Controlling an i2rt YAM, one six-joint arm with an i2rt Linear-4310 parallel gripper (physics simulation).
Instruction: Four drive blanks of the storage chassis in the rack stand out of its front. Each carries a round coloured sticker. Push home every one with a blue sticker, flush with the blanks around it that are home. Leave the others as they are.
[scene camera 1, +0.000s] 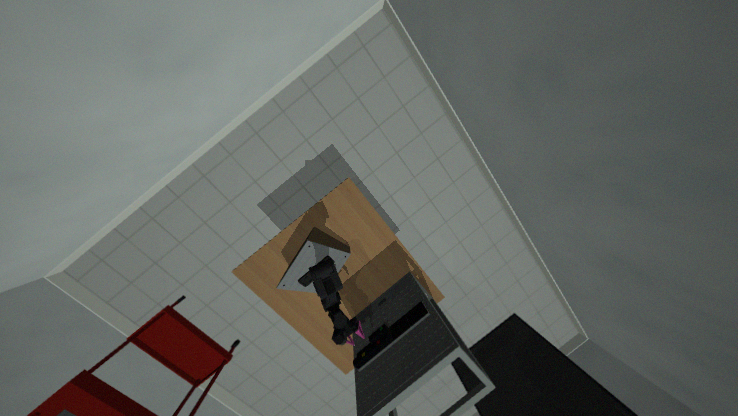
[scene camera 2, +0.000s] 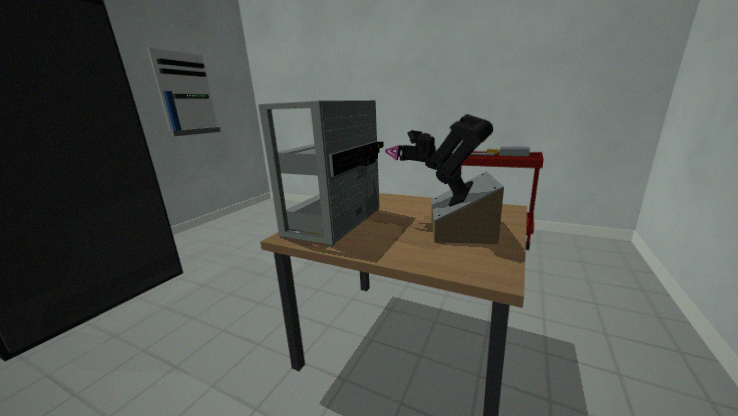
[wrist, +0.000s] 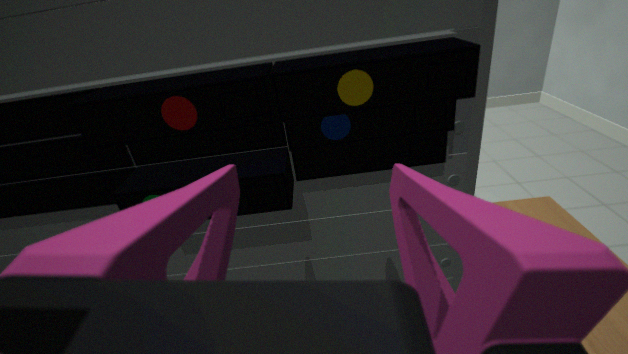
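Note:
The dark storage chassis (scene camera 1: 392, 333) (scene camera 2: 354, 157) spans the rack front. In the wrist view, the blank with the yellow sticker (wrist: 355, 87) stands well out at the upper right. Below it is the blank with the blue sticker (wrist: 335, 127); the upper blank hides that sticker's top edge, and the lower blank's right end steps out slightly past the one beneath. The blank with the red sticker (wrist: 179, 113) is at upper left. The blank with the green sticker (wrist: 151, 198) juts out at lower left, its sticker mostly hidden by the left finger. My gripper (scene camera 1: 358, 341) (scene camera 2: 386, 151) (wrist: 314, 177) is open and empty, before the chassis front.
The grey rack (scene camera 1: 408, 351) (scene camera 2: 325, 206) stands on the wooden table (scene camera 1: 268, 263) (scene camera 2: 465, 273) (wrist: 550, 220). The arm's wedge-shaped base (scene camera 1: 299, 273) (scene camera 2: 467, 217) is on the same table. A red cart (scene camera 1: 180, 346) (scene camera 2: 503, 160) stands beyond the table. A black cabinet (scene camera 1: 537, 372) (scene camera 2: 77, 180) is behind the rack.

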